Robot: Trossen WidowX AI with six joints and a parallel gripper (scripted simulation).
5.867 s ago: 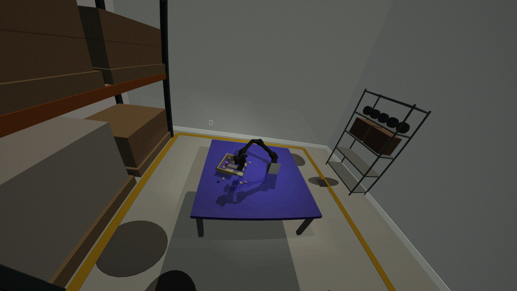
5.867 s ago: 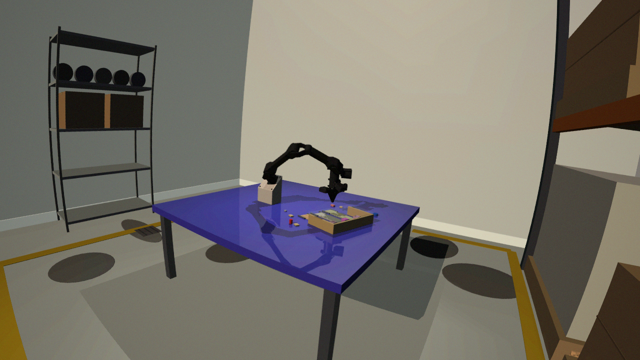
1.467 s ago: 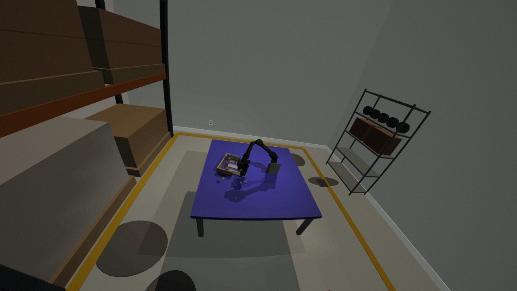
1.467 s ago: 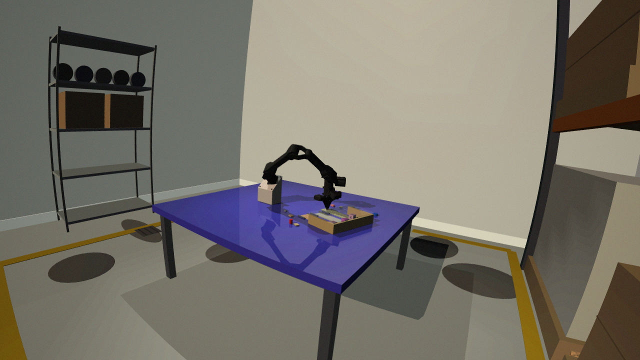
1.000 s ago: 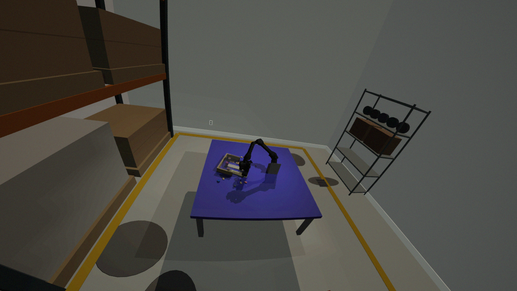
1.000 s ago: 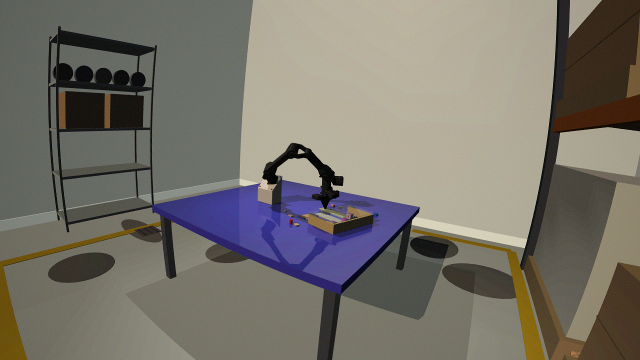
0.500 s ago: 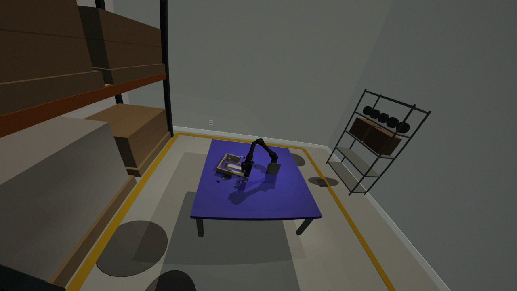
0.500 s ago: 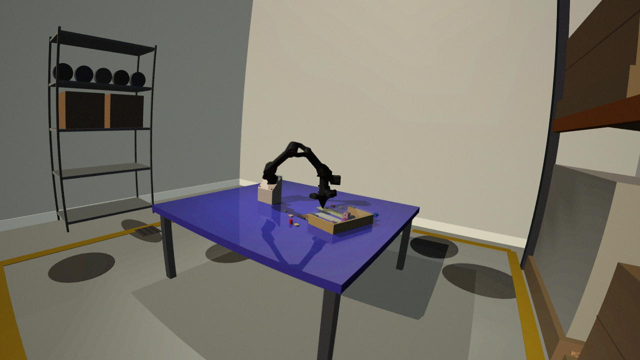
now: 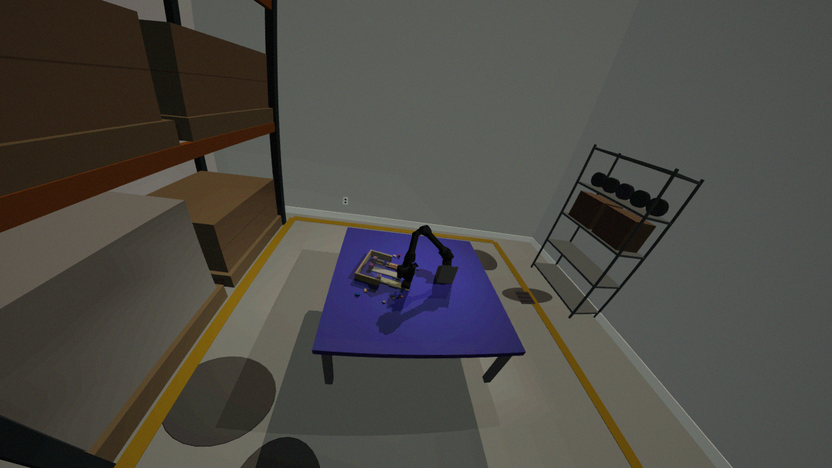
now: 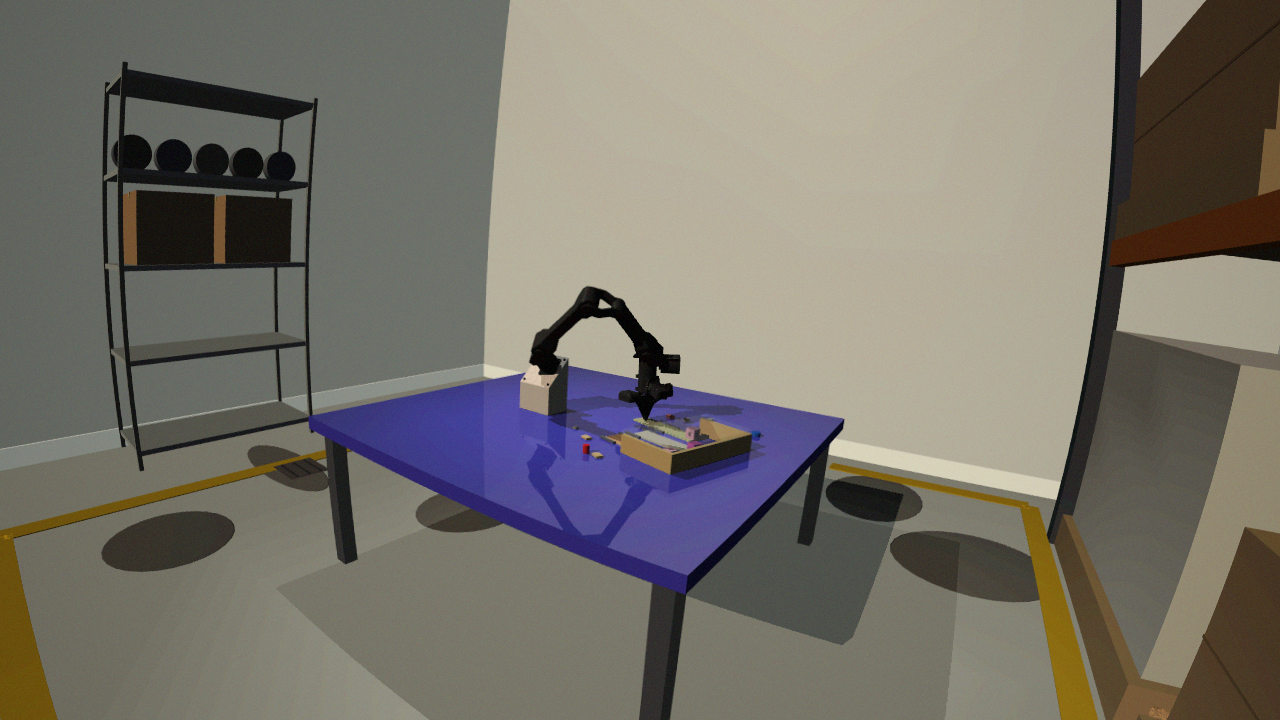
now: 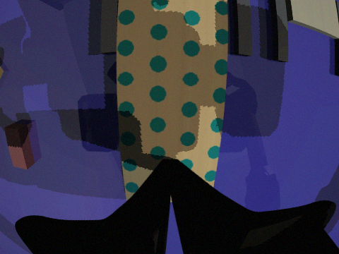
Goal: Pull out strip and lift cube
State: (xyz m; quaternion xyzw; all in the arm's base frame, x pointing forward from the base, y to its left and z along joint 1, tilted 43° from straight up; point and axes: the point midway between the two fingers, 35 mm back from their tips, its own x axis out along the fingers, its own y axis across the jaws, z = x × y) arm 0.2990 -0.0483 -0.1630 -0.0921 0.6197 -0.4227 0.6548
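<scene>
Now: the grey strip 15 cm ahead of my gripper tip and 18 cm to the right of it.
</scene>
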